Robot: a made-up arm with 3 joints. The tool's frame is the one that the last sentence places.
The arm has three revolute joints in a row. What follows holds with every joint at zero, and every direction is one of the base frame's.
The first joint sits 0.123 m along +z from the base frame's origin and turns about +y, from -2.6 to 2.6 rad.
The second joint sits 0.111 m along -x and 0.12 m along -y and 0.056 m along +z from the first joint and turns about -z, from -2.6 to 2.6 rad.
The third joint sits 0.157 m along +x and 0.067 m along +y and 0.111 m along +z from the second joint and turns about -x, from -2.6 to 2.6 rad.
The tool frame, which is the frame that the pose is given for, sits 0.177 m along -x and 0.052 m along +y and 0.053 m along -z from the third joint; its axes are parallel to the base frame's.
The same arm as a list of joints. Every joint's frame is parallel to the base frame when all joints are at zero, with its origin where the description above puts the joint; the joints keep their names.
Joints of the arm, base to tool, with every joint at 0 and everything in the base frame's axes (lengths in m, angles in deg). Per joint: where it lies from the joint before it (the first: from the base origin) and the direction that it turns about. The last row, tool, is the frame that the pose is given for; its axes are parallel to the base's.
joint 1: offset 0 0 0.123 axis 0 1 0
joint 2: offset -0.111 -0.12 0.056 axis 0 0 -1
joint 3: offset 0.157 0.067 0.111 axis -1 0 0
tool: offset -0.177 0.052 -0.053
Joint limits (deg, base to tool): -148.97..148.97 -148.97..148.97 -148.97..148.97

